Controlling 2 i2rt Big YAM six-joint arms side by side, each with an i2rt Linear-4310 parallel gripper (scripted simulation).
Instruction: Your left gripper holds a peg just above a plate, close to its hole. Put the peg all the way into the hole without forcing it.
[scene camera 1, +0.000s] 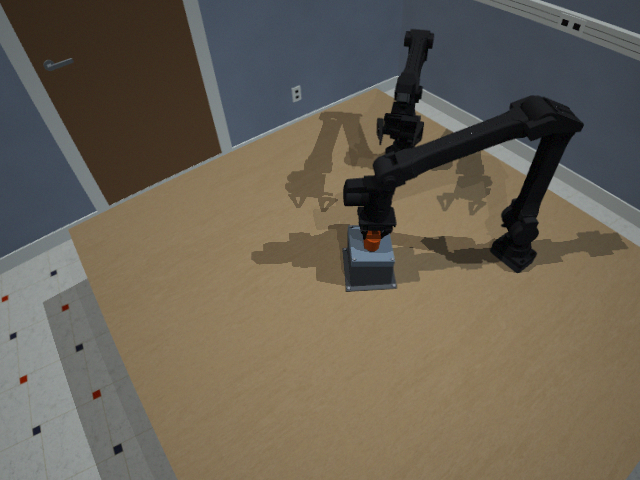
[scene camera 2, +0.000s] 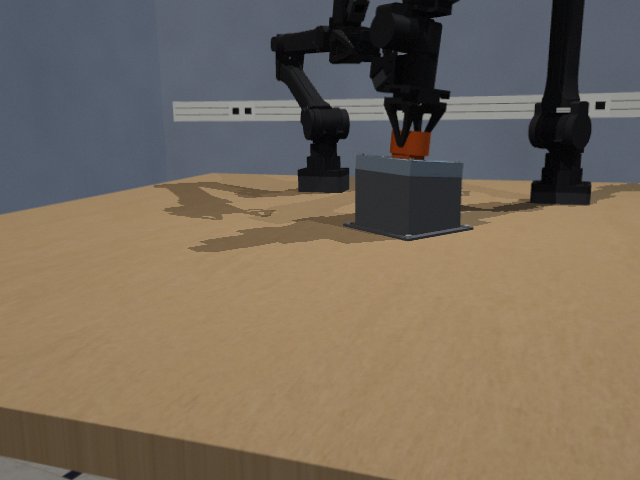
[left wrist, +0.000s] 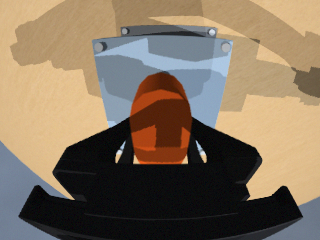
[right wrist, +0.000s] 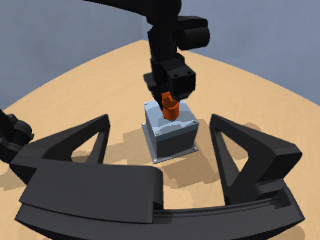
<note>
In view: the left gripper (scene camera 2: 409, 146), the right gripper (scene camera 2: 375, 51), an orange peg (scene camera 2: 417, 143), a light blue plate (scene camera 2: 427, 168) and a dark box (scene camera 1: 356, 278).
The orange peg also shows in the left wrist view (left wrist: 160, 119). The left gripper is seen too in scene camera 1 (scene camera 1: 371, 238) and in the left wrist view (left wrist: 160, 120). The right gripper is seen too in scene camera 1 (scene camera 1: 396, 146) and in the right wrist view (right wrist: 159, 119).
</note>
